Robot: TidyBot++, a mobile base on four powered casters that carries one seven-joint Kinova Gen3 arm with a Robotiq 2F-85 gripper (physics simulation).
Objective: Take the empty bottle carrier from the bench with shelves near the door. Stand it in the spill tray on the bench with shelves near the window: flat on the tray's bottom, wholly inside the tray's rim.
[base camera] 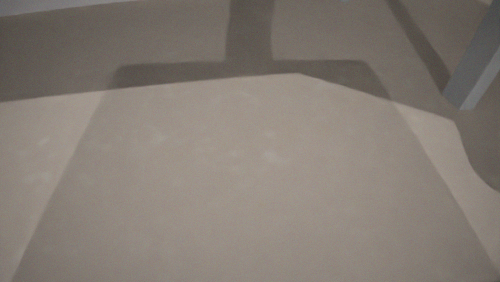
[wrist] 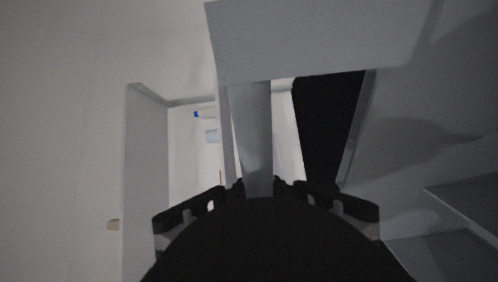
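Places are measured from the arm's base along level axes (x back, y right, z up), in millimetres.
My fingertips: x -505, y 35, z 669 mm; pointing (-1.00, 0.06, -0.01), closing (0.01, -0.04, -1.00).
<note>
Ahead of a thing's pixels: the offset from my fingertips to its top centre. "spot": to the spot under its first point. Level surfaces: height alone.
The grey bottle carrier @[dz +15, dx +67, dy +29 mm] (wrist: 310,40) fills the top and right of the wrist view, with a flat panel at the top and dim inner faces at the right. Its bar-like grip @[dz +13, dx +68, dy +30 mm] (wrist: 254,135) runs down between the fingertips. My gripper (wrist: 258,180) is shut on this bar and holds the carrier. The carrier's underside and the far parts of it are hidden. The spill tray does not show in either view, and the base camera view does not show the gripper or the carrier.
In the wrist view, a pale upright panel @[dz +592 mm] (wrist: 145,190) stands at the left. Beyond it are a small blue-capped bottle @[spot: dz +255, dx -567, dy +267 mm] (wrist: 205,113), a pale blue item @[spot: dz +205, dx -491, dy +120 mm] (wrist: 212,136) and a small beige object @[spot: dz +750, dx -465, dy -264 mm] (wrist: 113,224). In the base view a grey leg @[spot: dz -988, dx -43, dy +433 mm] (base camera: 467,70) stands at the right on the shadowed floor @[dz -1066 mm] (base camera: 250,200).
</note>
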